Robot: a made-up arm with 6 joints.
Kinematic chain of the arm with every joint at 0, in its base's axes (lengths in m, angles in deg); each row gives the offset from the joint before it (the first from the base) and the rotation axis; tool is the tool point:
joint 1: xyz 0 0 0.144 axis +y
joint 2: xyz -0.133 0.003 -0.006 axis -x
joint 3: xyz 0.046 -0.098 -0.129 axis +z
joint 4: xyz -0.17 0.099 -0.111 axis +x
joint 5: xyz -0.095 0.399 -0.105 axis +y
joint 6: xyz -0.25 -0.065 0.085 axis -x
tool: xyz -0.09 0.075 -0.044
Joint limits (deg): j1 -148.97..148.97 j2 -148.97..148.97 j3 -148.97..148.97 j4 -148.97..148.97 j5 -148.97..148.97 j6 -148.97..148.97
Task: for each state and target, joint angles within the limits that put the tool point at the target. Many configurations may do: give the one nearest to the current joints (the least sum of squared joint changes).
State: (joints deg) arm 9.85 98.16 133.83 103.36 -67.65 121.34
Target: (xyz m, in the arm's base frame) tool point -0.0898 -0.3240 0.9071
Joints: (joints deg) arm 11.05 75.35 129.65 70.72 -66.43 123.47
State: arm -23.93 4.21 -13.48 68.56 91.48 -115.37
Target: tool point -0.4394 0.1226 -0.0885
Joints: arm -45.88 14.09 -13.09 56.92 40.02 -112.06
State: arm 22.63 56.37 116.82 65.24 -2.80 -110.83
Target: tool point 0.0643 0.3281 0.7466
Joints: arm 10.10 106.71 107.92 64.74 11.17 -105.91
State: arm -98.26 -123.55 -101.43 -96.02 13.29 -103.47
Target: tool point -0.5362 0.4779 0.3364
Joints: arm -99.38 -108.74 -103.86 -96.75 25.72 -109.18
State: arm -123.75 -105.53 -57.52 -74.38 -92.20 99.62
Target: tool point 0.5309 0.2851 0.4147
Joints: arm -148.97 -70.09 -24.70 -101.21 -123.57 99.55
